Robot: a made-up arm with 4 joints. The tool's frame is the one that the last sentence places.
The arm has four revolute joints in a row. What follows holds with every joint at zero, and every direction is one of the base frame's.
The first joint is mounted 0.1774 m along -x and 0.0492 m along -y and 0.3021 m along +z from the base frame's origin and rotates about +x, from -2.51 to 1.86 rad.
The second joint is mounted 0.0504 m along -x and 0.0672 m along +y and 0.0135 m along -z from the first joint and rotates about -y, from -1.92 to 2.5 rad.
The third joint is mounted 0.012 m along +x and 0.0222 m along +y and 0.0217 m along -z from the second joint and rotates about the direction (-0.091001, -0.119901, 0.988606), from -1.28 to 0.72 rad.
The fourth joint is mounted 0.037 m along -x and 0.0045 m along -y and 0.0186 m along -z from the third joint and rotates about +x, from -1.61 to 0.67 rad.
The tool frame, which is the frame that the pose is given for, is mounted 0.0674 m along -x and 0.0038 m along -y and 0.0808 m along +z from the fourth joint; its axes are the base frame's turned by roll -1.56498, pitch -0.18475 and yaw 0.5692 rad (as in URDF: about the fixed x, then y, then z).
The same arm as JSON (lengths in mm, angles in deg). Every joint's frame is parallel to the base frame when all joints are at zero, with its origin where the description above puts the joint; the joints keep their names.
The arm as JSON. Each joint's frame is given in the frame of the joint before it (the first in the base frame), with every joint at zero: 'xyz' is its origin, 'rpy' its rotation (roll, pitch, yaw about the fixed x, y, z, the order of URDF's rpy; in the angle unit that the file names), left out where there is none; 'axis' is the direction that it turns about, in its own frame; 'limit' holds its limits. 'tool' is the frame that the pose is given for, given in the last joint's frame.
{"units": {"length": "mm", "angle": "deg"}, "joints": [
  {"name": "joint 1", "type": "revolute", "origin": {"xyz": [-177.4, -49.2, 302.1]}, "axis": "+x", "limit": {"lower": -143.81, "upper": 106.57}},
  {"name": "joint 2", "type": "revolute", "origin": {"xyz": [-50.4, 67.2, -13.5]}, "axis": "-y", "limit": {"lower": -110.01, "upper": 143.24}},
  {"name": "joint 3", "type": "revolute", "origin": {"xyz": [12.0, 22.2, -21.7]}, "axis": [-0.091001, -0.119901, 0.988606], "limit": {"lower": -73.34, "upper": 41.25}},
  {"name": "joint 4", "type": "revolute", "origin": {"xyz": [-37.0, -4.5, -18.6]}, "axis": "+x", "limit": {"lower": -92.25, "upper": 38.39}}
], "tool": {"origin": {"xyz": [-67.4, -3.8, 80.8], "rpy": [-89.67, -10.59, 32.61]}}}

